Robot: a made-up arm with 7 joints.
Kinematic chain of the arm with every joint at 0, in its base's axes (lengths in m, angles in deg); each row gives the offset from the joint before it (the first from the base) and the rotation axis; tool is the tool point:
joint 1: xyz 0 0 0.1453 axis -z
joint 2: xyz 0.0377 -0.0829 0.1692 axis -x
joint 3: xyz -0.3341 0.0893 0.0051 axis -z
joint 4: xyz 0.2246 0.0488 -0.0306 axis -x
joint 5: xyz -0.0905 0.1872 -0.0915 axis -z
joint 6: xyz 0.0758 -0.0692 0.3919 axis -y
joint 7: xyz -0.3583 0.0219 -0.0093 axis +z
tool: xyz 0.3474 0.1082 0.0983
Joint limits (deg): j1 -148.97..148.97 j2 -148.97..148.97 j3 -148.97..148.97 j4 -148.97..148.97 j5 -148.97..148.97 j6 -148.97..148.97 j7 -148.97..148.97
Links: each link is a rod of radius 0.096 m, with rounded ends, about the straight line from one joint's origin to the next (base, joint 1, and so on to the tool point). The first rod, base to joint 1, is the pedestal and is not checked.
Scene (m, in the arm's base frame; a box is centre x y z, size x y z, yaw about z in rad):
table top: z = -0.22
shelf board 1: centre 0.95 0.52 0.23 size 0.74 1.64 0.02 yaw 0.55
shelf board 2: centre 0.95 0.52 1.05 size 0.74 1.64 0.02 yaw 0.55
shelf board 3: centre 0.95 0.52 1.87 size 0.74 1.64 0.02 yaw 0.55
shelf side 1: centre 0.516 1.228 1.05 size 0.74 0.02 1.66 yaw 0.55
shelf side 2: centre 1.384 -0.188 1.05 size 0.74 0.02 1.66 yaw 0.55
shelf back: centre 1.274 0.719 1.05 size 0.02 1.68 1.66 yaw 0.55
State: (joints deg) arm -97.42 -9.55 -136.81 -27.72 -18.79 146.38 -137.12
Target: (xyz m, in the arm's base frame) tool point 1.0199 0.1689 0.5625
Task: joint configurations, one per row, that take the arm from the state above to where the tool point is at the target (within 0.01 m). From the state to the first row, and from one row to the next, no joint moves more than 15 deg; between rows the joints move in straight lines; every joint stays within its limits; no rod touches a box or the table.
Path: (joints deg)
1: -97.85 -8.36 -136.53 -32.32 -4.57 135.35 -137.61
2: -98.29 -7.18 -136.25 -36.92 9.64 124.32 -138.09
3: -98.72 -5.99 -135.97 -41.52 23.86 113.29 -138.58
4: -99.15 -4.80 -135.69 -46.12 38.07 102.27 -139.06
5: -99.58 -3.61 -135.40 -50.72 52.29 91.24 -139.55
6: -107.82 -7.29 -133.97 -44.61 59.78 76.97 -141.12
7: -116.05 -10.96 -132.54 -38.51 67.27 62.70 -142.69
8: -124.28 -14.64 -131.10 -32.40 74.76 48.44 -144.26
9: -132.51 -18.31 -129.67 -26.30 82.25 34.17 -145.83
10: -140.74 -21.99 -128.23 -20.20 89.74 19.90 -147.40
11: -148.97 -25.66 -126.80 -14.09 97.22 5.64 -148.97

